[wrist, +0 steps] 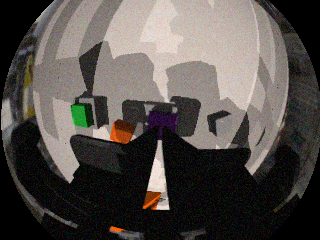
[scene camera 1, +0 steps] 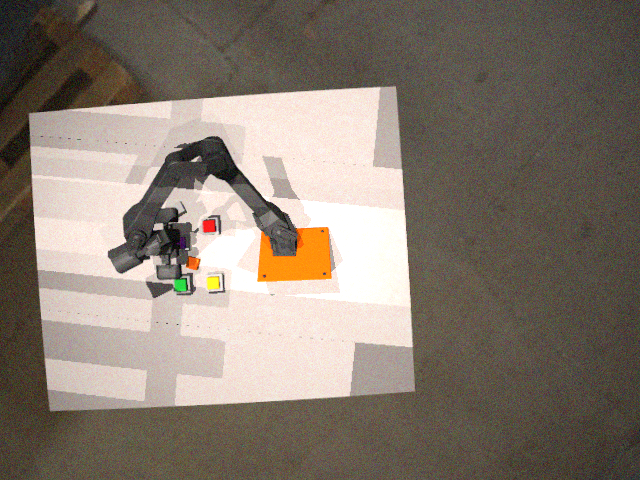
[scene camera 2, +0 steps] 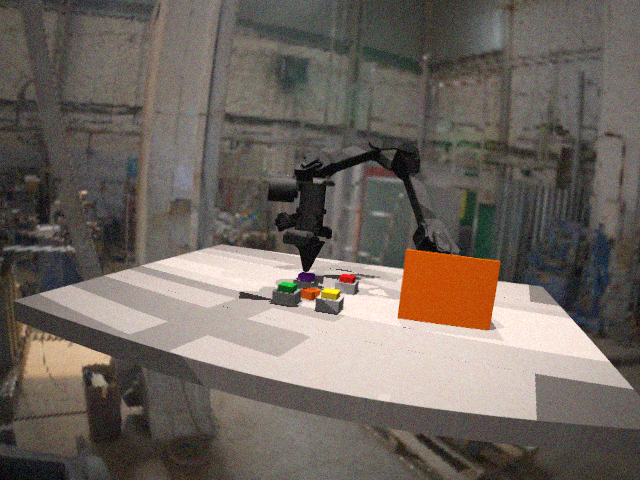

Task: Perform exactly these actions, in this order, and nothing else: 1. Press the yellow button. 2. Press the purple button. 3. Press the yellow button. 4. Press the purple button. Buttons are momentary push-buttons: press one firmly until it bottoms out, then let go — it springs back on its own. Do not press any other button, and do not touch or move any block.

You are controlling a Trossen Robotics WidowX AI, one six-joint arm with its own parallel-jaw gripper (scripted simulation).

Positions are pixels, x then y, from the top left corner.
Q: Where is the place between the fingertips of my gripper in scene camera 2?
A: At 306, 271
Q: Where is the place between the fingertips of my gripper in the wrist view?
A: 160, 129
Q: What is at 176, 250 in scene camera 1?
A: My gripper.
